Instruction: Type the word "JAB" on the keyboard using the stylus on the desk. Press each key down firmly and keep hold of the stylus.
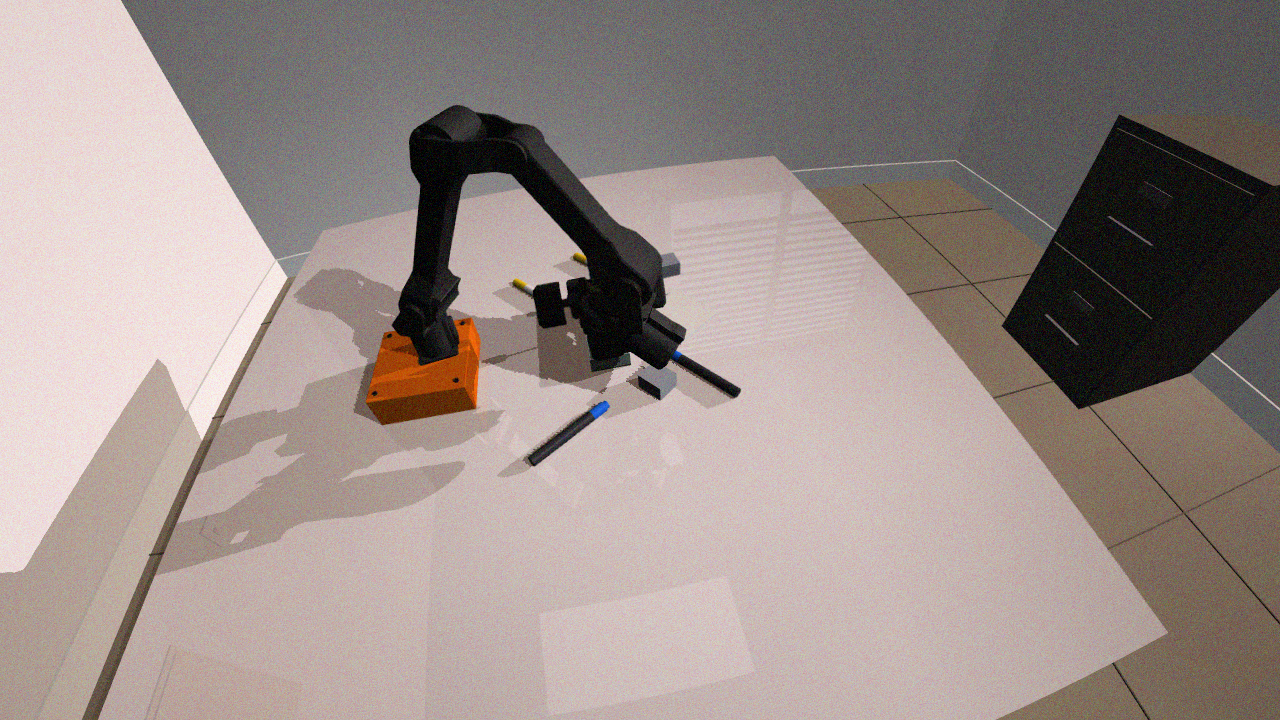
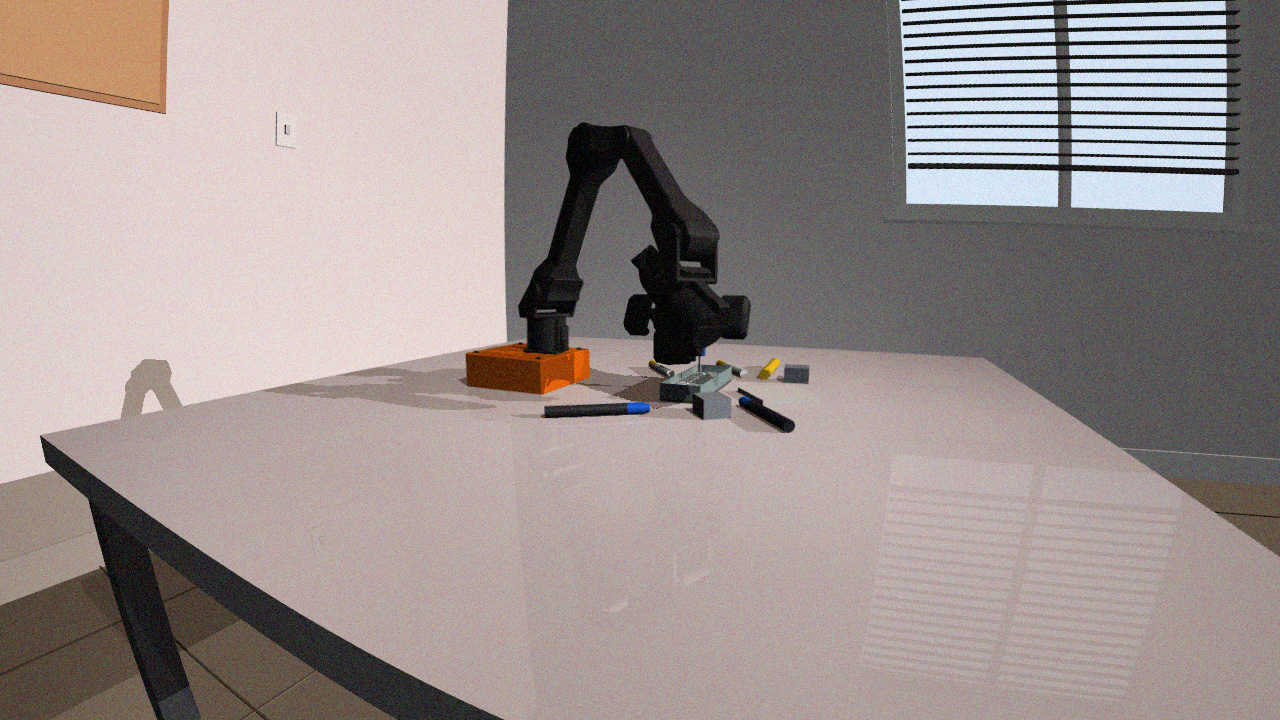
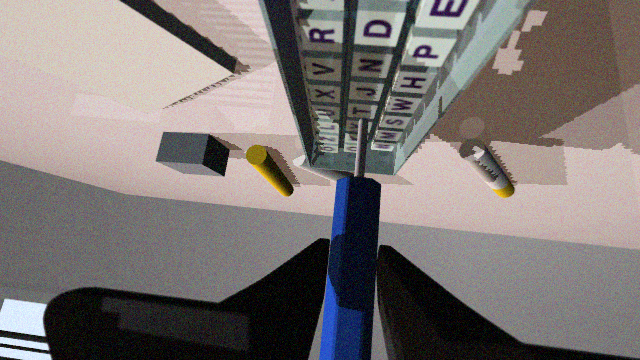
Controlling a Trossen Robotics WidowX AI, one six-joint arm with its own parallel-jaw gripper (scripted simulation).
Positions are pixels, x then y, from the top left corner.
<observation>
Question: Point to a white cylinder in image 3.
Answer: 473, 151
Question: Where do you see a grey cube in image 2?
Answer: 712, 405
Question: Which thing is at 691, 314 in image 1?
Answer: A white pad.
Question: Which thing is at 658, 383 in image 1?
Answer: A grey cube.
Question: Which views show the gripper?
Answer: Image 1, image 2 and image 3: all of them.
</observation>
